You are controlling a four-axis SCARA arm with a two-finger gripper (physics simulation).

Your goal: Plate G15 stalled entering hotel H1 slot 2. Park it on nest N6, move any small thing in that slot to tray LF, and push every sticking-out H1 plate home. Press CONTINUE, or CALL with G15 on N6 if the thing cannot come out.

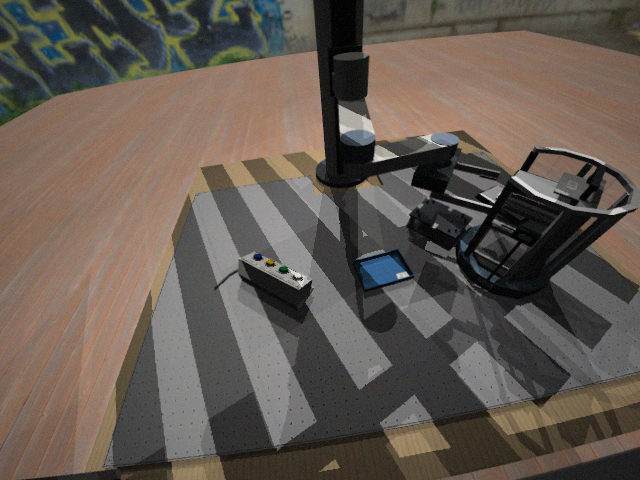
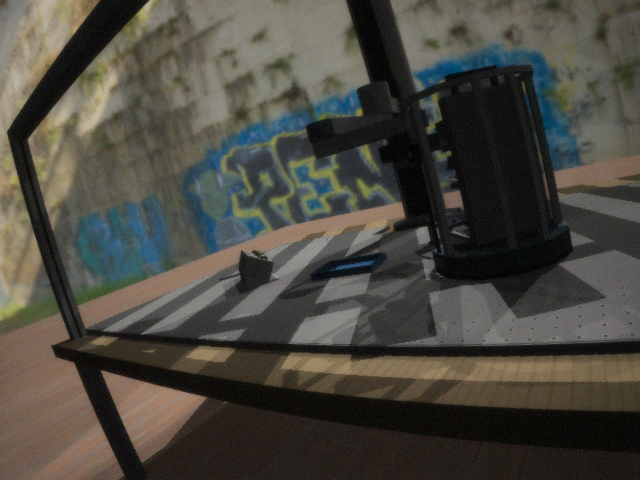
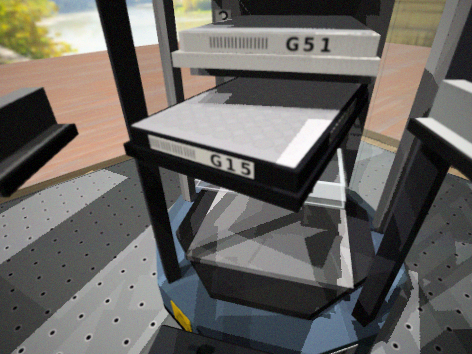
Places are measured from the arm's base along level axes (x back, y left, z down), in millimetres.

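Where they show: gripper, fingertip midpoint: [image 1: 495, 191] [image 3: 241, 106]; arm's base at its link origin: [image 1: 342, 172].
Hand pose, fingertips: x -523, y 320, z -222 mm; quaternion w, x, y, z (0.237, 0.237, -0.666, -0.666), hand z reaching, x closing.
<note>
Things, the pixels of their top centre, and the offset from my fingertips.
- Plate G15 at its top centre: [image 3: 268, 96] [image 1: 509, 201] dx -35, dy +19, dz +7 mm
- hotel H1 at its top centre: [image 2: 460, 77] [image 1: 574, 167] dx -93, dy +54, dz -124 mm
- White plate G51 at its top centre: [image 3: 285, 20] [image 1: 531, 197] dx -67, dy +39, dz -26 mm
- blue tray at its top centre: [image 2: 348, 262] [image 1: 382, 267] dx -58, dy -306, dz +191 mm
- dark open-topped block at its top centre: [image 2: 456, 212] [image 1: 441, 213] dx +79, dy -69, dz +139 mm
- button box at its top centre: [image 2: 250, 250] [image 1: 270, 268] dx -44, dy -633, dz +125 mm
Plate G15 [image 3: 235, 130], dark with a pale top, sits skewed in hotel H1 [image 1: 491, 232] [image 2: 491, 170] [image 3: 162, 225], its front left corner near a post. White plate G51 [image 3: 330, 45] is above it, squarer. A clear, thin-edged piece [image 3: 327, 194] shows below G15. No small thing is visible in G15's slot; its inside is hidden. My gripper [image 3: 241, 106] [image 1: 493, 191] is open and empty, its fingers wide on either side of G15 and short of its front edge. A blue tray [image 1: 379, 269] [image 2: 351, 266], possibly LF, lies on the board; its label is unreadable.
A dark open-topped block [image 1: 439, 224], possibly a nest, stands before the hotel, beneath the arm. A button box [image 1: 273, 279] [image 2: 255, 268] with blue, yellow, green and white buttons stands left of the blue tray. Hotel posts flank the plates.
</note>
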